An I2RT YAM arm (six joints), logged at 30 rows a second.
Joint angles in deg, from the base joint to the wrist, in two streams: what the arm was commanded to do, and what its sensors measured. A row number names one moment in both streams.
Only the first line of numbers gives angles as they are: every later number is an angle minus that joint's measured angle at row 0.
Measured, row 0:
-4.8, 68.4, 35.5, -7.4, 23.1, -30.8
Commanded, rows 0 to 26:
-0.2, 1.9, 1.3, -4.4, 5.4, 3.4
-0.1, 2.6, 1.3, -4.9, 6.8, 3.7
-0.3, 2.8, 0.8, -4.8, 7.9, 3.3
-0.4, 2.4, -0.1, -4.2, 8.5, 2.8
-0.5, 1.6, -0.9, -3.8, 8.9, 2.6
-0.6, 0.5, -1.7, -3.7, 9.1, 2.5
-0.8, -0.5, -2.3, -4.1, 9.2, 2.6
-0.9, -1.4, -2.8, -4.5, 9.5, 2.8
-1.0, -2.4, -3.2, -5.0, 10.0, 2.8
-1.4, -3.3, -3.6, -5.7, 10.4, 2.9
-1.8, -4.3, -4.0, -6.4, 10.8, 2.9
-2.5, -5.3, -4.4, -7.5, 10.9, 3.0
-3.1, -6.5, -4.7, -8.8, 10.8, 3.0
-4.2, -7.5, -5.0, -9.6, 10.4, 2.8
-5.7, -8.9, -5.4, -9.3, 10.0, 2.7
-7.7, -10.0, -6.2, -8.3, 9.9, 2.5
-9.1, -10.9, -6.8, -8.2, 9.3, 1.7
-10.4, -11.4, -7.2, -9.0, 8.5, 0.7
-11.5, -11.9, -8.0, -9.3, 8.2, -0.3
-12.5, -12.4, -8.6, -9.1, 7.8, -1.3
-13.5, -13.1, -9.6, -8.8, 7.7, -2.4
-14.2, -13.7, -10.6, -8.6, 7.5, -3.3
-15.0, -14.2, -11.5, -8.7, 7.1, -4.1
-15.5, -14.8, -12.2, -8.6, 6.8, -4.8
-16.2, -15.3, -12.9, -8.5, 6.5, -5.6
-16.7, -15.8, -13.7, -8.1, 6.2, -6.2
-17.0, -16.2, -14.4, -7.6, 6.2, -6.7
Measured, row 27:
-16.2, -15.4, -13.3, -7.8, 7.3, -3.9
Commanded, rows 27 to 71:
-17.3, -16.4, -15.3, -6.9, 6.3, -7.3
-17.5, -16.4, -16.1, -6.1, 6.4, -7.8
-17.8, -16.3, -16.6, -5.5, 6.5, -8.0
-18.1, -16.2, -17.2, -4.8, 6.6, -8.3
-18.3, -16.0, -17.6, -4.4, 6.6, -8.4
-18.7, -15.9, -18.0, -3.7, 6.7, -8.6
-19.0, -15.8, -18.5, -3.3, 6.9, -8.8
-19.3, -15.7, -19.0, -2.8, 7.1, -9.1
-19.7, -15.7, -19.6, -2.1, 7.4, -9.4
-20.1, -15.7, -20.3, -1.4, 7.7, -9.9
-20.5, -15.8, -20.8, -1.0, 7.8, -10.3
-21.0, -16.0, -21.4, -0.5, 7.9, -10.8
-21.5, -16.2, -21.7, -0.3, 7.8, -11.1
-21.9, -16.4, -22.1, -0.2, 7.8, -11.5
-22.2, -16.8, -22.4, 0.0, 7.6, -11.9
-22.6, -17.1, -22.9, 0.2, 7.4, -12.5
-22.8, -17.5, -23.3, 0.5, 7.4, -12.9
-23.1, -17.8, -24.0, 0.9, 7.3, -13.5
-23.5, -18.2, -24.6, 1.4, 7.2, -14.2
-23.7, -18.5, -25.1, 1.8, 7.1, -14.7
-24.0, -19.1, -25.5, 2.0, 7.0, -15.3
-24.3, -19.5, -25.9, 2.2, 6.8, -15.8
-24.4, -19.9, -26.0, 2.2, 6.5, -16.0
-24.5, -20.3, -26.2, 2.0, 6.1, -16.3
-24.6, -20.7, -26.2, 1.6, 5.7, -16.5
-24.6, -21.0, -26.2, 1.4, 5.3, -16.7
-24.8, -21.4, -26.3, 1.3, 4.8, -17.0
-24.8, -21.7, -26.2, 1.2, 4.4, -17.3
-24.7, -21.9, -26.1, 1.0, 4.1, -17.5
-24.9, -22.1, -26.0, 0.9, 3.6, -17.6
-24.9, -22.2, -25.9, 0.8, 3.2, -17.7
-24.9, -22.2, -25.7, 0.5, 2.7, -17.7
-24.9, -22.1, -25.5, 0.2, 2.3, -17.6
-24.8, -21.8, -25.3, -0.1, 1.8, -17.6
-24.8, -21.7, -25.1, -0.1, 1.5, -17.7
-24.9, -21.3, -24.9, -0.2, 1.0, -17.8
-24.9, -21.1, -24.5, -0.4, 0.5, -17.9
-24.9, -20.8, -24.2, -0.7, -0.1, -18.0
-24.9, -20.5, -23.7, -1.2, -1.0, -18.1
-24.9, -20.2, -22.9, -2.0, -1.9, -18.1
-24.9, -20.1, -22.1, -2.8, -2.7, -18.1
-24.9, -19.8, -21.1, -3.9, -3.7, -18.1
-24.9, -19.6, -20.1, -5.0, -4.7, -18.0
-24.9, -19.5, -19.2, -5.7, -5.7, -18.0
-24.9, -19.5, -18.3, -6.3, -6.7, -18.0
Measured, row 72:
-24.5, -19.8, -19.8, -2.9, -6.9, -19.2
